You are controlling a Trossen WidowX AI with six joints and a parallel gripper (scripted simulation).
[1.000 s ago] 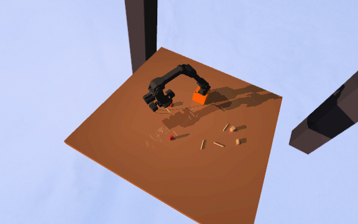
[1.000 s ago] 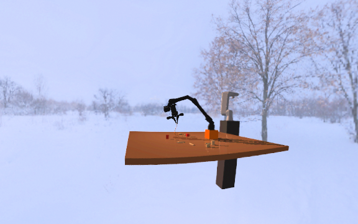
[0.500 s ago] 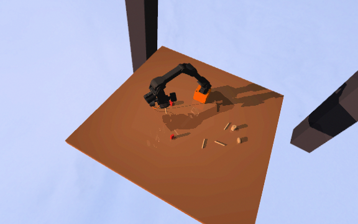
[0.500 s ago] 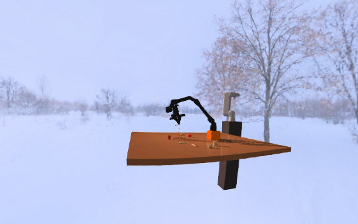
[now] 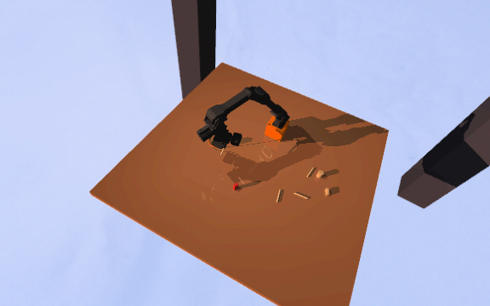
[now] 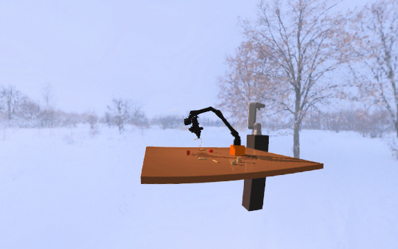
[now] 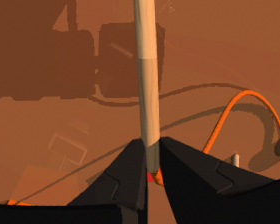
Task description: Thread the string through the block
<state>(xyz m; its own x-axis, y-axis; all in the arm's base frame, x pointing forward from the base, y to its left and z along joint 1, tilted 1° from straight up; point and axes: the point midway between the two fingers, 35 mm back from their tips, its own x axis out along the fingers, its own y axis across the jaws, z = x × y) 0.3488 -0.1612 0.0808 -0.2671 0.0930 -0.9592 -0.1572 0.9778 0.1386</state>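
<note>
The red block is 130 mm behind my gripper tip, 120 mm below it and 20 mm to the right of it. Round my gripper tip: thin wooden stick 10 mm ahead; then red object 150 mm to the left, 130 mm ahead, 120 mm below; then round wooden button 190 mm to the right, 130 mm below, 90 mm behind.
</note>
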